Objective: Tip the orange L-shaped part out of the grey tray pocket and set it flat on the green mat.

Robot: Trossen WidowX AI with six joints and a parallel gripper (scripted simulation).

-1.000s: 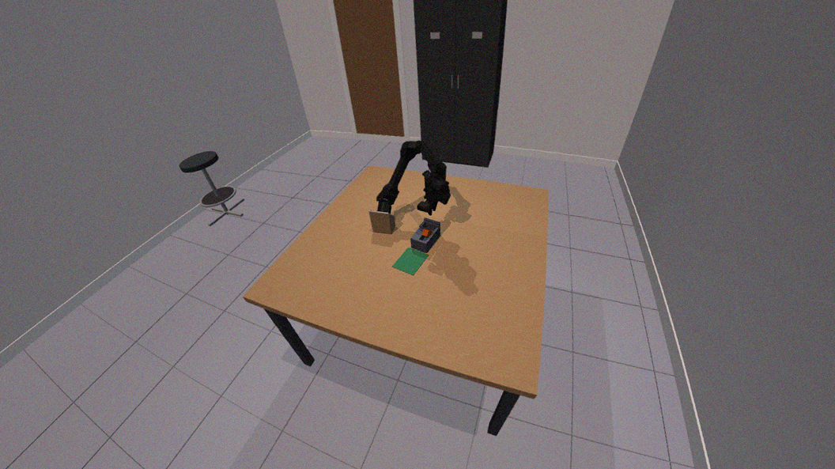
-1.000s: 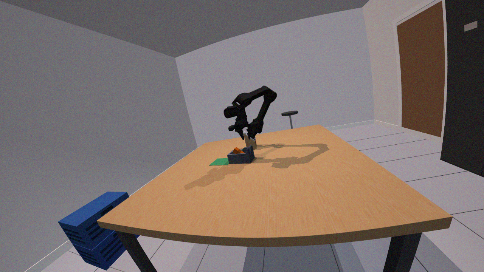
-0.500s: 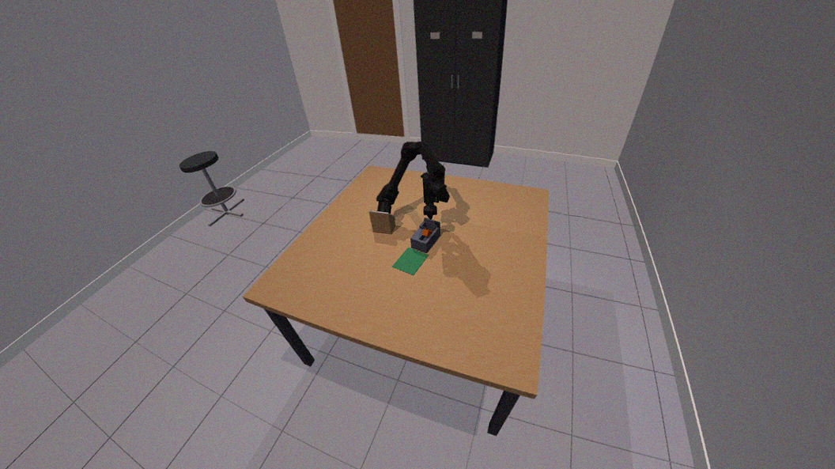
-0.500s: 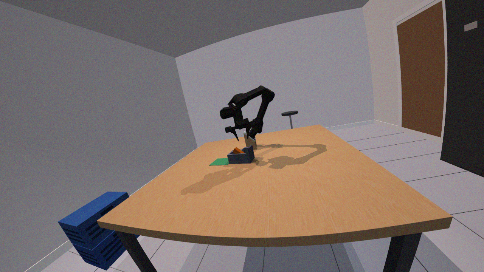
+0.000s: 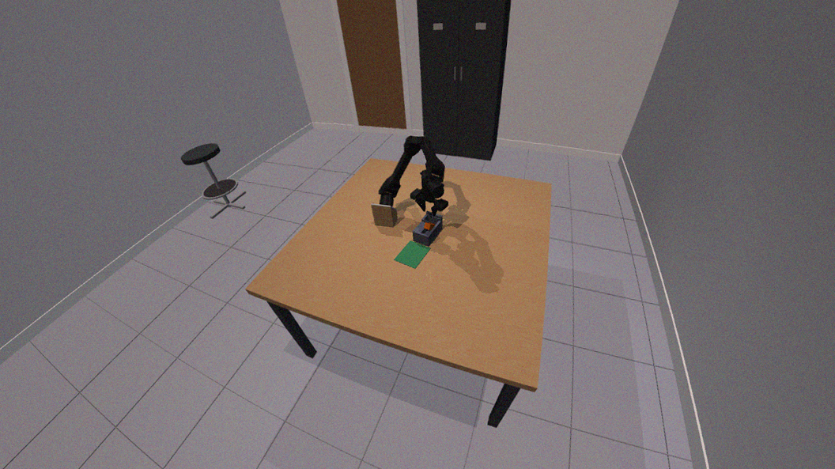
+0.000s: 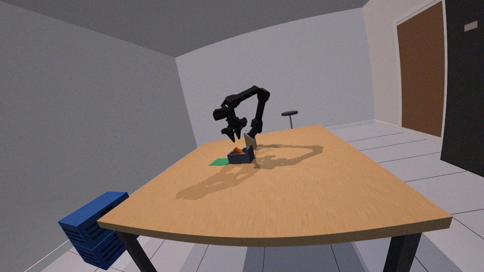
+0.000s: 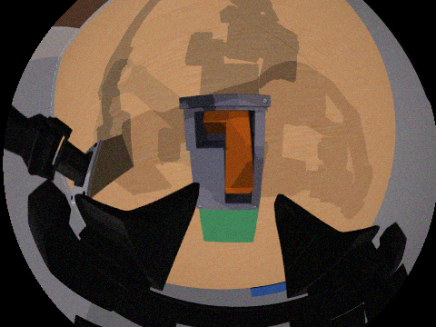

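My gripper tip is 10 cm above the orange L-shaped part, 2 cm to the right of it and 1 cm past it. From my gripper tip the other things lie so: green mat: 16 cm below, 15 cm to the right, 3 cm behind.
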